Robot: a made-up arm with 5 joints. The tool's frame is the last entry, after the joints. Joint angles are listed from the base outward. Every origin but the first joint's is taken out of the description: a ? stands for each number. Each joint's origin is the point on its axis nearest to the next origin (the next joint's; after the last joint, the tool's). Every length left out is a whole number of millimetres.
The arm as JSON. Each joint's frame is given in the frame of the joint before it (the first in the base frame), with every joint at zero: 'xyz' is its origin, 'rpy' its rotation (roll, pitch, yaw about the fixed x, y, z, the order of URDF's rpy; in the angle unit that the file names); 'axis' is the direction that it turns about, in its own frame. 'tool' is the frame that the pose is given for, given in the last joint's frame.
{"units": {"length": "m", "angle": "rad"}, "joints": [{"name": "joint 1", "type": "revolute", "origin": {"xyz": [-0.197, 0.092, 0.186], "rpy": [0.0, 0.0, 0.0]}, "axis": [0.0, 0.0, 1.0]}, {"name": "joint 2", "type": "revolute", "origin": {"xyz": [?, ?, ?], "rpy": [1.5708, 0.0, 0.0]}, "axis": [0.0, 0.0, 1.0]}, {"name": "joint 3", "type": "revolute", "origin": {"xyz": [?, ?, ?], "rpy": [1.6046, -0.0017, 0.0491]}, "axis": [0.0, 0.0, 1.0]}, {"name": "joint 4", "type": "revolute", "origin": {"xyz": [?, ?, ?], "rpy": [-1.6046, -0.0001, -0.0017]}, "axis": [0.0, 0.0, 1.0]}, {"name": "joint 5", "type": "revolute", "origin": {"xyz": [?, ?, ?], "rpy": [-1.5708, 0.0, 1.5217]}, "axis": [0.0, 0.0, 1.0]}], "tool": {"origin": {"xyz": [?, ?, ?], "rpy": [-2.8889, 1.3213, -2.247]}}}
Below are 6 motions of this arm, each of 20 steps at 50 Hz.
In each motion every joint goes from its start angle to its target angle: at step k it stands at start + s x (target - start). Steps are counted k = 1, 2, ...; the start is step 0. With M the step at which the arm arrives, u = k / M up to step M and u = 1 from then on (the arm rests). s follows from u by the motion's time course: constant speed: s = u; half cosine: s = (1 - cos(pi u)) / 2; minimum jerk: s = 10 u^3 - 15 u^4 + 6 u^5.
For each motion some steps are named. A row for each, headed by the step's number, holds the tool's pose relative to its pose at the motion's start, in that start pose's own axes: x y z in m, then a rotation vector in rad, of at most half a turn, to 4 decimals.
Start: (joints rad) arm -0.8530 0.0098 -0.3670 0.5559 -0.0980
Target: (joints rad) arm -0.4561 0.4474 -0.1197 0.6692 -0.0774
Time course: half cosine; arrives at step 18
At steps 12, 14, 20:
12: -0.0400 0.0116 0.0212 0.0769 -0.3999 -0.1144
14: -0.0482 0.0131 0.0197 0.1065 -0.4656 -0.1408
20: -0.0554 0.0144 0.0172 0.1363 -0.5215 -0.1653

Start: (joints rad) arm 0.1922 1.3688 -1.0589 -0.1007 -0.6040
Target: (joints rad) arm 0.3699 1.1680 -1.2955 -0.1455 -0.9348
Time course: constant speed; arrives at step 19
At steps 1, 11, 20:
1: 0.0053 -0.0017 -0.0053 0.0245 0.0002 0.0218
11: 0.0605 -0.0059 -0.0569 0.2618 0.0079 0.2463
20: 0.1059 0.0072 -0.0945 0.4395 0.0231 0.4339

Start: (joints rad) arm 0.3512 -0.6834 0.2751 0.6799 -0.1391
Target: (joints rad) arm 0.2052 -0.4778 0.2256 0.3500 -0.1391
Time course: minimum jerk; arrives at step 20
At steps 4, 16, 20:
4: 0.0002 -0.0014 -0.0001 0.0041 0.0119 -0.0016
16: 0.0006 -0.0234 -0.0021 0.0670 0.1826 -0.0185
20: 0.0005 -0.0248 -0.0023 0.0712 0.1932 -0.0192

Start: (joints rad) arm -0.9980 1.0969 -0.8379 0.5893 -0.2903
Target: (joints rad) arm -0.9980 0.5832 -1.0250 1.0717 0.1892
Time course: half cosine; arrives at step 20
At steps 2, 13, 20:
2: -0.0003 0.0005 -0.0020 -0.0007 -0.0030 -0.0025
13: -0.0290 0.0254 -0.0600 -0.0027 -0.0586 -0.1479
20: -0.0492 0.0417 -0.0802 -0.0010 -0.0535 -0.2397

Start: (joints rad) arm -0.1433 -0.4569 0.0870 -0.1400 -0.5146
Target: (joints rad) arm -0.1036 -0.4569 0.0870 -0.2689 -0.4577
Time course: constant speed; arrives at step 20
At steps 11, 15, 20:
11: 0.0038 0.0040 0.0111 -0.0535 0.0639 0.0155
15: 0.0054 0.0056 0.0151 -0.0733 0.0869 0.0214
20: 0.0075 0.0077 0.0200 -0.0983 0.1155 0.0289

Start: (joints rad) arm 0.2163 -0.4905 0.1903 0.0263 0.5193
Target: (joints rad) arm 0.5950 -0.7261 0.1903 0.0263 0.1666
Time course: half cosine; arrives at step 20
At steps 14, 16, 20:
14: 0.0387 0.0226 0.0163 0.0276 -0.1326 0.2763
16: 0.0435 0.0271 0.0192 0.0267 -0.1441 0.3143
20: 0.0475 0.0312 0.0219 0.0250 -0.1527 0.3467

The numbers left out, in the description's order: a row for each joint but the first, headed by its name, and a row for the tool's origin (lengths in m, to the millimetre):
joint 2: 0.01 0.05 0.0
joint 3: 0.09 0.067 0.0
joint 4: 0.002 0.072 0.0
joint 5: -0.032 -0.019 0.0
tool: 0.137 -0.109 0.0

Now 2 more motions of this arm.
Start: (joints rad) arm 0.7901 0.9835 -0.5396 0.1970 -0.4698
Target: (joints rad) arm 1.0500 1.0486 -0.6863 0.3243 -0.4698
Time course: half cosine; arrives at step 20
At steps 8, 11, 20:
8: 0.0157 0.0002 -0.0091 0.0594 -0.1152 0.0802
11: 0.0264 0.0013 -0.0145 0.1008 -0.1940 0.1316
20: 0.0457 0.0052 -0.0224 0.1789 -0.3389 0.2197

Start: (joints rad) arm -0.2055 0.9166 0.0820 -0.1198 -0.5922
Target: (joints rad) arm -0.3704 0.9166 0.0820 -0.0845 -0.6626
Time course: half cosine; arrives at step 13
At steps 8, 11, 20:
8: -0.0166 0.0005 0.0022 -0.0111 -0.0308 -0.0834
11: -0.0230 0.0011 0.0030 -0.0162 -0.0438 -0.1153
20: -0.0243 0.0012 0.0032 -0.0173 -0.0467 -0.1221

